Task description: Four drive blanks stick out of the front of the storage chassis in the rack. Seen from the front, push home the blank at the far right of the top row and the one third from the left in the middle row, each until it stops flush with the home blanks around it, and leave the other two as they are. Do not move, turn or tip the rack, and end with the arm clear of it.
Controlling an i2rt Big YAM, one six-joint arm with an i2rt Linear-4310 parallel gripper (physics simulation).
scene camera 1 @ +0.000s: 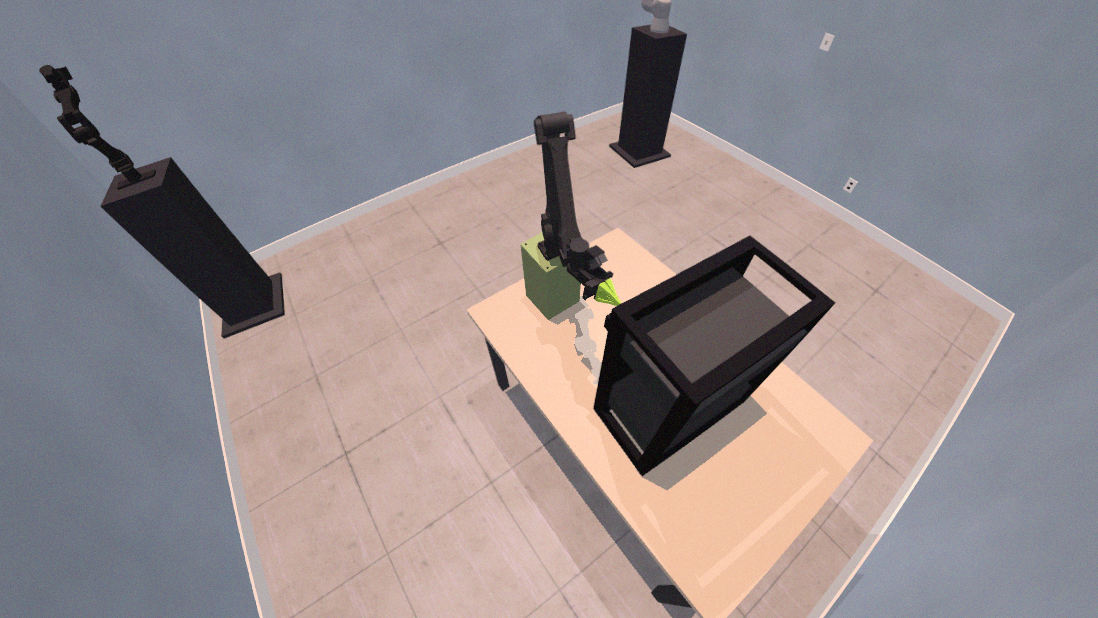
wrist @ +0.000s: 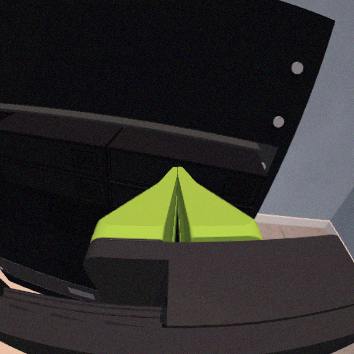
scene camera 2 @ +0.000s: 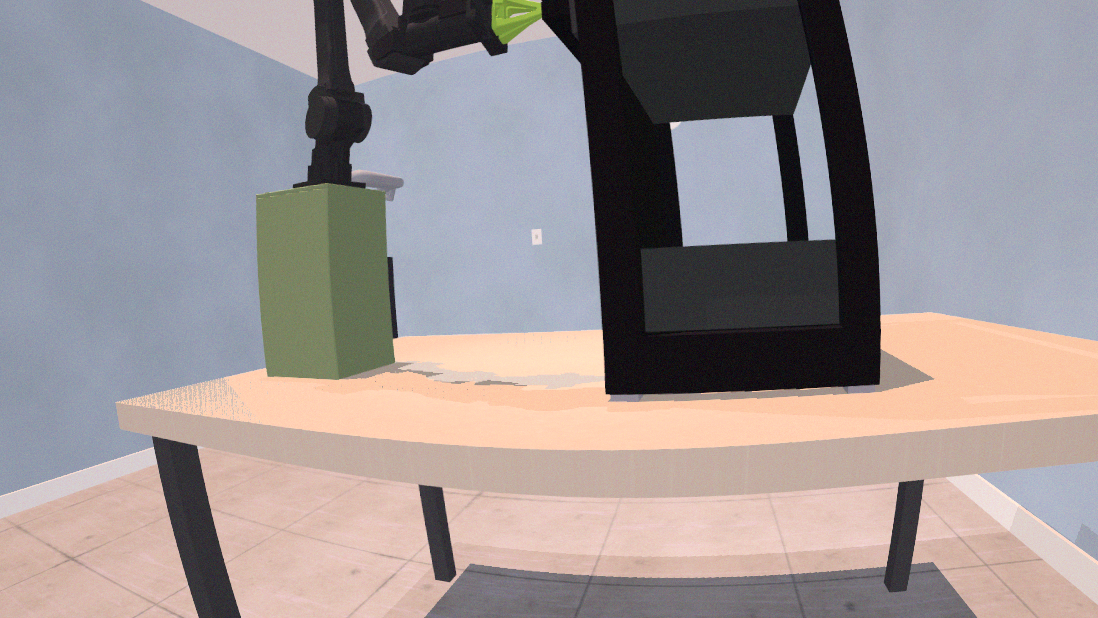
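Seen in the pictures: gripper, fingertip midpoint: [wrist: 176, 175]; arm's base at its link origin: [scene camera 1: 555, 247] [scene camera 2: 329, 192].
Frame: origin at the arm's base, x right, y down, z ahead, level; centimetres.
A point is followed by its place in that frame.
Observation:
The black rack [scene camera 1: 691, 274] {z 53.3, x -12.5, y -30.4 cm} [scene camera 2: 618, 230] {z 55.3, x 11.9, y 14.3 cm} stands upright on the table. The grey storage chassis [scene camera 1: 718, 326] {z 65.3, x -16.0, y -19.4 cm} [scene camera 2: 714, 65] {z 66.1, x -8.4, y -10.6 cm} sits inside its upper part. In the wrist view, the chassis front shows very dark drive blanks [wrist: 135, 167] {z 47.0, x 0.4, y -17.9 cm} in rows below a brownish ledge with a seam. How far each blank sticks out is too dark to tell, and my fingers hide part of the right side. My gripper [scene camera 1: 617, 304] {z 46.1, x 3.4, y -18.7 cm} [scene camera 2: 540, 11] {z 46.1, x 3.4, y -18.7 cm} [wrist: 176, 175] {z 46.1, x 3.4, y -18.7 cm} is shut and empty. Its green fingertips point at the right part of the chassis front, very close to it; contact cannot be told.
The arm stands on a green pedestal [scene camera 1: 550, 287] {z 8.8, x 6.9, y 10.8 cm} [scene camera 2: 322, 284] {z 7.5, x 8.8, y 16.8 cm} on the wooden table [scene camera 1: 768, 491] {z 107.4, x -25.2, y 31.7 cm} [scene camera 2: 499, 422] {z 45.8, x 21.5, y 31.7 cm}, facing the rack's front. A black bracket-like part juts from the rack's front near the fingertips. Two dark pillars [scene camera 1: 192, 245] [scene camera 1: 651, 95] with other arms stand away on the floor.

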